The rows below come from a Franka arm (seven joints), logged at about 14 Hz.
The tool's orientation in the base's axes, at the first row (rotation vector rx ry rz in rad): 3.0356, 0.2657, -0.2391
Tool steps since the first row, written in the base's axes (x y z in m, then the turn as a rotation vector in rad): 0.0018, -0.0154, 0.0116, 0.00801, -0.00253, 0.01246; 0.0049, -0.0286, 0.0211, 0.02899, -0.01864, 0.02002; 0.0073, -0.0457, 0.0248, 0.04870, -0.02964, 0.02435; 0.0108, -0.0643, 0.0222, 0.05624, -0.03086, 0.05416; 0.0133, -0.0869, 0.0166, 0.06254, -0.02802, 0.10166; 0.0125, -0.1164, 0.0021, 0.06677, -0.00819, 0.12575; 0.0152, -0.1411, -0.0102, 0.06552, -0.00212, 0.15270; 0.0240, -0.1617, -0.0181, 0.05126, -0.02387, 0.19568; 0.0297, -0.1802, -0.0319, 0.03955, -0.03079, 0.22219; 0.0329, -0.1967, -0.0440, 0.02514, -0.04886, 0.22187; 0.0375, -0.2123, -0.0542, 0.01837, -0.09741, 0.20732; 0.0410, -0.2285, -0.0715, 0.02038, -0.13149, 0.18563
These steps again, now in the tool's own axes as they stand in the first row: -0.0027, 0.0163, -0.0102, 0.00535, 0.00480, -0.01320; -0.0034, 0.0304, -0.0187, 0.02186, 0.02490, -0.02216; -0.0045, 0.0479, -0.0210, 0.03850, 0.03953, -0.02826; -0.0038, 0.0666, -0.0171, 0.04079, 0.04418, -0.05859; -0.0042, 0.0888, -0.0098, 0.03967, 0.04588, -0.10655; -0.0075, 0.1166, 0.0075, 0.04316, 0.02889, -0.13282; -0.0069, 0.1405, 0.0216, 0.03857, 0.02461, -0.15975; -0.0005, 0.1617, 0.0301, 0.01411, 0.04645, -0.19782; 0.0042, 0.1799, 0.0447, -0.00273, 0.05302, -0.22150; 0.0066, 0.1958, 0.0577, -0.01969, 0.06815, -0.21729; 0.0101, 0.2112, 0.0686, -0.03196, 0.11355, -0.19721; 0.0136, 0.2265, 0.0867, -0.03213, 0.14581, -0.17283
